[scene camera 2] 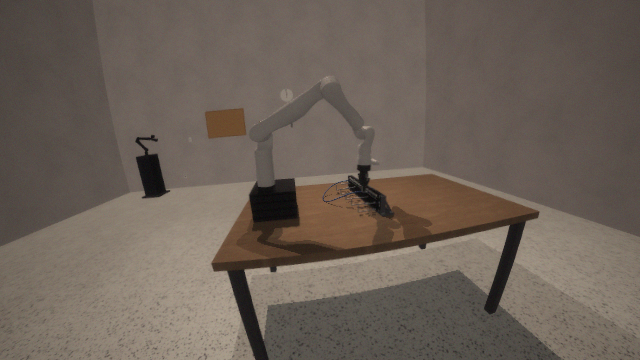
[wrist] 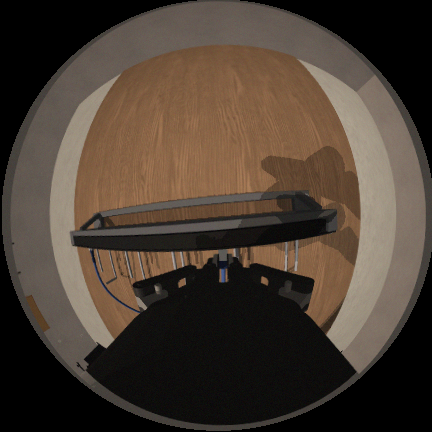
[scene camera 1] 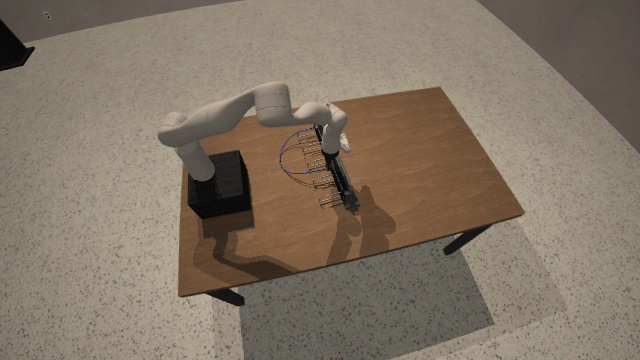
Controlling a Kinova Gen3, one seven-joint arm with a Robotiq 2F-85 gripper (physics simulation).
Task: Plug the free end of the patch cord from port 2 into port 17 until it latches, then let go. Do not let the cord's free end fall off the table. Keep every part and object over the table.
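Places are measured from the arm's base along level axes (x back, y right, z up), in metres.
Where they show: gripper, fingertip midpoint: (scene camera 2: pixel 363 191) (wrist: pixel 222 260) (scene camera 1: pixel 328 168); arm's base at its link origin: (scene camera 2: pixel 266 184) (scene camera 1: pixel 204 172).
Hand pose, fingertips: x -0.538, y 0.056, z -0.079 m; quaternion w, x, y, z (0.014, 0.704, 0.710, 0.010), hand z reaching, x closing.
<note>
Each offset is from my fingertips to the centre of the thing. "pt": to the spot under its first point. Level surfaces: height alone.
The black patch panel @[dx -0.002, dy -0.079, dz -0.028 m] (scene camera 1: pixel 343 181) (scene camera 2: pixel 382 202) (wrist: pixel 165 242) stands on the table. The blue patch cord (scene camera 1: pixel 280 154) (scene camera 2: pixel 324 196) (wrist: pixel 103 287) loops out on the side toward the robot's base, from the panel's far end to my gripper (scene camera 1: pixel 328 167) (scene camera 2: pixel 364 187) (wrist: pixel 222 260). My gripper is shut on the cord's free-end plug @[dx -0.013, dy +0.000, dz +0.005 m] (wrist: pixel 223 255), with the blue cord trailing back between the fingers. The plug's clear tip points at the panel and meets its lower edge in the wrist view. Whether it is inside a port is hidden, and port numbers are not readable.
Several thin metal cable guides @[pt dx +0.039, dy +0.127, dz -0.062 m] (scene camera 1: pixel 327 200) (wrist: pixel 286 256) stick out from the panel on the cord's side, on both sides of my gripper. The black base box (scene camera 1: pixel 220 182) (scene camera 2: pixel 274 201) stands at the left of the wooden table @[dz -0.079 m] (scene camera 1: pixel 425 150) (scene camera 2: pixel 460 210) (wrist: pixel 200 125).
</note>
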